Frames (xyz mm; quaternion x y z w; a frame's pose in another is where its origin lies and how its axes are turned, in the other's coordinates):
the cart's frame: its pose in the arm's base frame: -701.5 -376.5 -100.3 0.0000 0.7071 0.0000 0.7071
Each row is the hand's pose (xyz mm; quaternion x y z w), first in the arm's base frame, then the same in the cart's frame.
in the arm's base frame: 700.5 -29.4 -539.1 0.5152 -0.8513 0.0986 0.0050
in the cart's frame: 438.8 347.1 1402.0 -0.2946 0.6055 -0.4340 0.5985
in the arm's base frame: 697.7 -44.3 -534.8 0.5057 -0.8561 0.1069 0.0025
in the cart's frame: 434.5 332.2 1399.2 -0.2820 0.6071 -0.4332 0.6036
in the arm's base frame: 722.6 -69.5 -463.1 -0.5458 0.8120 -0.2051 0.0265
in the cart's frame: 362.8 307.0 1424.1 -0.2409 0.5554 -0.5310 0.5929
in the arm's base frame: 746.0 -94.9 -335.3 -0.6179 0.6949 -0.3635 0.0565
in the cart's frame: 235.0 281.6 1447.5 -0.1799 0.4514 -0.6940 0.5313
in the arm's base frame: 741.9 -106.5 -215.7 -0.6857 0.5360 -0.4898 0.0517
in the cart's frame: 115.4 270.0 1443.4 -0.1385 0.3424 -0.8312 0.4156
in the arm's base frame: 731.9 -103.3 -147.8 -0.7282 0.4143 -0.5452 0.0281
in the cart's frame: 47.5 273.2 1433.4 -0.1294 0.2731 -0.9005 0.3128
